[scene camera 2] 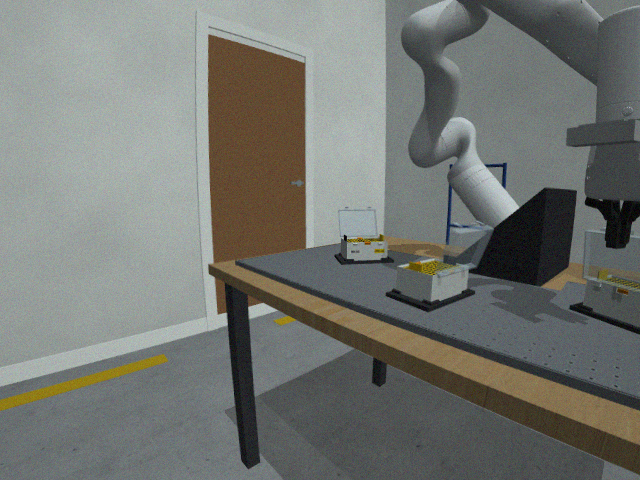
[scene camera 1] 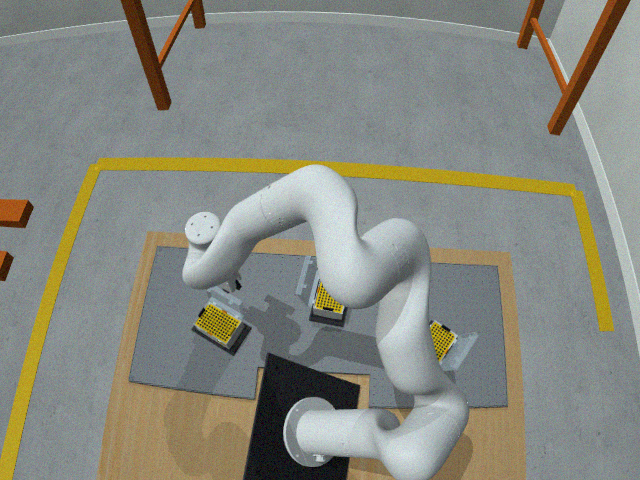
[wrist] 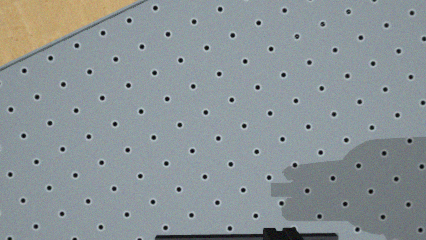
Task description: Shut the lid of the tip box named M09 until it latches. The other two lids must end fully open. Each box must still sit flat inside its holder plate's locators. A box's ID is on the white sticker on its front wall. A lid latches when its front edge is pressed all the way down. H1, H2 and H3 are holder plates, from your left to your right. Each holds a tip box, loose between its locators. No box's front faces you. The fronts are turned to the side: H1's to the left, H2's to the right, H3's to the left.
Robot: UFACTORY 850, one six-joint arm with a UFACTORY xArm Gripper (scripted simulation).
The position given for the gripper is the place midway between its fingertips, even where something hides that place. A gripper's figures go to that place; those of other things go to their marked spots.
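A tip box (scene camera 2: 358, 251) lies 0.89 m from the lens. The gripper (scene camera 2: 615, 247) is 0.60 m from the lens, and another tip box (scene camera 2: 417, 285) sits 0.59 m from the lens.
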